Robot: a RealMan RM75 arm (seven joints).
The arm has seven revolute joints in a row. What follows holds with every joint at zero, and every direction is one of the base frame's. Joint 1 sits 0.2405 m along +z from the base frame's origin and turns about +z. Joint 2 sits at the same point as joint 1 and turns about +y. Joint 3 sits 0.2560 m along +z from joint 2 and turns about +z. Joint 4 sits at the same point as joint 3 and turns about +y. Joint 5 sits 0.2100 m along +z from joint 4 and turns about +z. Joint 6 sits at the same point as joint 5 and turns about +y. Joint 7 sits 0.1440 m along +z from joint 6 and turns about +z. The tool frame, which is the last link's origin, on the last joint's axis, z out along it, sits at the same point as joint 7; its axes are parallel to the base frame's.
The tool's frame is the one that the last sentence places.
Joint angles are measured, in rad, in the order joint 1, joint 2, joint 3, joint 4, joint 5, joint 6, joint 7. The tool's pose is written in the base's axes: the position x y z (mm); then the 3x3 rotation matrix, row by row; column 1 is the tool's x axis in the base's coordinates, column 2 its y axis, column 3 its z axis. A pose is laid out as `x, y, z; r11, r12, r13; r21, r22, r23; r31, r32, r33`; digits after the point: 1 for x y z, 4 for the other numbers.
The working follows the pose.
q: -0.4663, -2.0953, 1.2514, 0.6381, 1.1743, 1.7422, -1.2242
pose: -169.6, 295.5, -11.5; 0.4987, 0.1488, 0.8539; 0.1122, -0.9880, 0.1066; 0.8595, 0.0427, -0.5094
Where each joint sits with the arm in this pose, in the base's axes (m; each line is computed from the numbers above, not from the rounded line before):
joint 1: 0.0000 0.0000 0.2405
joint 2: 0.0000 0.0000 0.2405
joint 3: -0.1979 0.0996 0.1123
joint 4: -0.1979 0.0996 0.1123
joint 5: -0.2925 0.2802 0.0618
joint 6: -0.2925 0.2802 0.0618
joint 7: -0.1696 0.2955 -0.0115
the tool: -0.1696 0.2955 -0.0115

